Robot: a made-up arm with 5 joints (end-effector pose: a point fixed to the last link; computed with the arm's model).
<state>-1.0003 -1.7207 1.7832 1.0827 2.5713</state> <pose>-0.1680 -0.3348 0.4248 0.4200 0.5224 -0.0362</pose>
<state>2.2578 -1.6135 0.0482 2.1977 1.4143</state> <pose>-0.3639 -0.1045 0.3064 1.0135 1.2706 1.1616</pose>
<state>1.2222 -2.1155 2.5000 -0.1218 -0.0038</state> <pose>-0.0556 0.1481 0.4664 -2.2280 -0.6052 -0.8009</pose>
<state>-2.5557 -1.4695 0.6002 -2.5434 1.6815</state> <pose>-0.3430 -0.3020 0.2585 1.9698 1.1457 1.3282</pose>
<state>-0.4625 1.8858 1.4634 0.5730 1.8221</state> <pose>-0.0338 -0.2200 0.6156 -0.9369 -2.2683 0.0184</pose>
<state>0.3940 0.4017 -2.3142 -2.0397 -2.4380</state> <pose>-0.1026 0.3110 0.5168 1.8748 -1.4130 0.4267</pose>
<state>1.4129 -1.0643 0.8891 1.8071 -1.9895</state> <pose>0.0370 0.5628 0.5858 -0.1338 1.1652 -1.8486</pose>
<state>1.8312 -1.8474 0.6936 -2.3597 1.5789</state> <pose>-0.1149 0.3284 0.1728 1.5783 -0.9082 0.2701</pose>
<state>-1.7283 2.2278 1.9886 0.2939 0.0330</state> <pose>0.1006 -0.0296 0.5802 -0.2355 2.7324 0.8411</pose>
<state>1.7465 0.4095 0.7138 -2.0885 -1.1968</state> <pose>-0.0280 0.0105 0.5757 -0.6367 -1.7055 -0.4234</pose>
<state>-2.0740 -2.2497 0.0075 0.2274 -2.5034</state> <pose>0.3564 -0.2115 0.2731 0.3774 -2.2818 0.6563</pose>
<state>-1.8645 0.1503 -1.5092 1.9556 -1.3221</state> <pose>0.1050 0.0347 0.9133 1.7478 0.9102 -1.1500</pose>
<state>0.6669 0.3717 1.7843 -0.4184 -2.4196</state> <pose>0.3669 0.0278 0.6042 0.1267 -0.0389 2.7597</pose>
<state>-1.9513 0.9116 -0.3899 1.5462 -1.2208</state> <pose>0.3208 0.1149 0.6992 1.1317 -0.9373 -1.7493</pose>
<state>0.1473 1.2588 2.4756 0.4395 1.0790</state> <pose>0.0582 0.0336 0.4230 0.9061 -1.4078 -1.1930</pose>
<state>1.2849 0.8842 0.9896 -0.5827 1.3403</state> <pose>0.1386 -0.0792 0.6787 -0.0897 -0.5241 1.4648</pose>
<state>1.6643 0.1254 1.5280 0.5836 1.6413</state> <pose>0.1710 0.1388 0.5410 0.5855 -0.5564 1.6955</pose>
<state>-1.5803 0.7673 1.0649 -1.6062 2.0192</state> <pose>-0.2090 -0.0177 0.8577 0.4559 0.8704 -0.8483</pose>
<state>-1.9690 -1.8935 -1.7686 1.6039 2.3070</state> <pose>0.2562 -0.4064 0.7499 -0.5593 2.7084 0.2462</pose>
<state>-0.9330 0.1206 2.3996 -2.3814 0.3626</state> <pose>0.0791 -0.1174 0.8837 0.7946 2.6161 -1.2085</pose>
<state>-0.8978 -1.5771 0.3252 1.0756 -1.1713</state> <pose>0.4833 -0.0704 0.4737 -0.5497 -1.7367 2.4177</pose>
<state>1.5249 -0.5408 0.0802 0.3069 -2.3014</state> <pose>-0.3990 0.3917 0.5421 -0.6077 0.0886 -0.9133</pose>
